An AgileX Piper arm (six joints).
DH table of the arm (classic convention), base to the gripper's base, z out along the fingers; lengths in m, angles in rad. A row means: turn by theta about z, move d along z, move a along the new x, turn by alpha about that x. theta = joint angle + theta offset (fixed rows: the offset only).
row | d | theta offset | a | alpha
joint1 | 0.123 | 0 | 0 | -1.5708
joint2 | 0 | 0.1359 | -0.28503 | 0
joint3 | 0 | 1.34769 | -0.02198 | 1.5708
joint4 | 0.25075 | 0 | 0 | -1.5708
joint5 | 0 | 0 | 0 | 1.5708
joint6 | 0.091 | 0 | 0 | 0
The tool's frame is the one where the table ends.
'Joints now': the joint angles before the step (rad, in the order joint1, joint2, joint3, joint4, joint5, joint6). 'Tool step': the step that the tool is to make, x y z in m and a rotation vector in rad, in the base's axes. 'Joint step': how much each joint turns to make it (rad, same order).
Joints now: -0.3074, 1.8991, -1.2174, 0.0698, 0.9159, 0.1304
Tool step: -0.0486, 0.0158, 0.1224, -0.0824, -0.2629, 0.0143
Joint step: 0.0000, -0.3843, 0.0128, -0.0001, 0.0967, -0.0082
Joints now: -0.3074, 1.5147, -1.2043, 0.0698, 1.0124, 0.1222
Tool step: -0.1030, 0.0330, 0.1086, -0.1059, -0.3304, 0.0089
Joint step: -0.0002, -0.4489, 0.0000, 0.0002, 0.1023, -0.0022
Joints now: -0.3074, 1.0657, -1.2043, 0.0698, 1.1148, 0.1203
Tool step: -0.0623, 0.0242, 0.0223, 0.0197, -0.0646, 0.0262
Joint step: 0.0005, -0.2008, 0.0074, 0.0444, 0.1382, 0.0005
